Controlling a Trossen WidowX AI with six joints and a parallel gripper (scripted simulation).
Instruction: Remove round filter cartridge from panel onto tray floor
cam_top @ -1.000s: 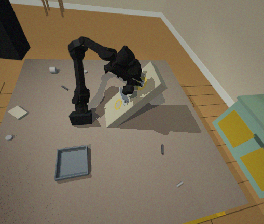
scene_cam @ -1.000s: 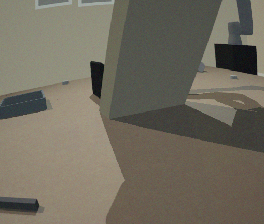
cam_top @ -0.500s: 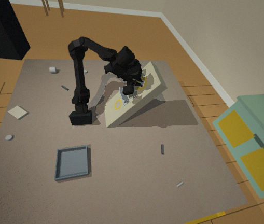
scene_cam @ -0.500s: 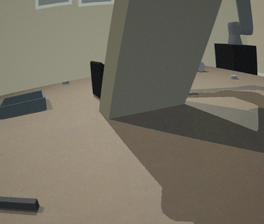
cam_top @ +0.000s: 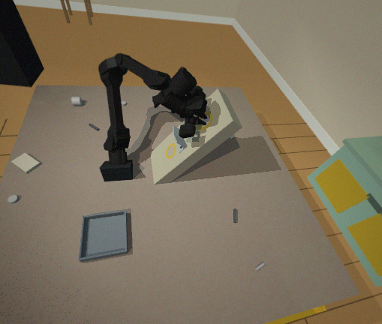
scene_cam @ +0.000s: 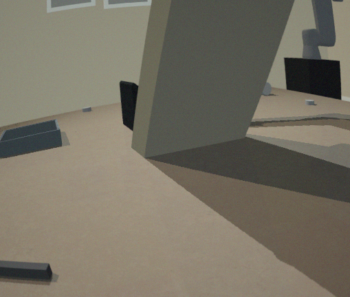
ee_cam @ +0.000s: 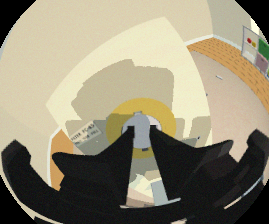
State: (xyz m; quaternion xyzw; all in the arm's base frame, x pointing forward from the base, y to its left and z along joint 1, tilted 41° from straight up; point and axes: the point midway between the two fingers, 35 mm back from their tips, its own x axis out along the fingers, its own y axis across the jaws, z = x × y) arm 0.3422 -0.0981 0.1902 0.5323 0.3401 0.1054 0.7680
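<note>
My gripper tip is now 10 mm short of the round filter cartridge and 10 mm above it. Also, from my gripper tip: grey tray 350 mm behind, 340 mm to the right, 270 mm below.
</note>
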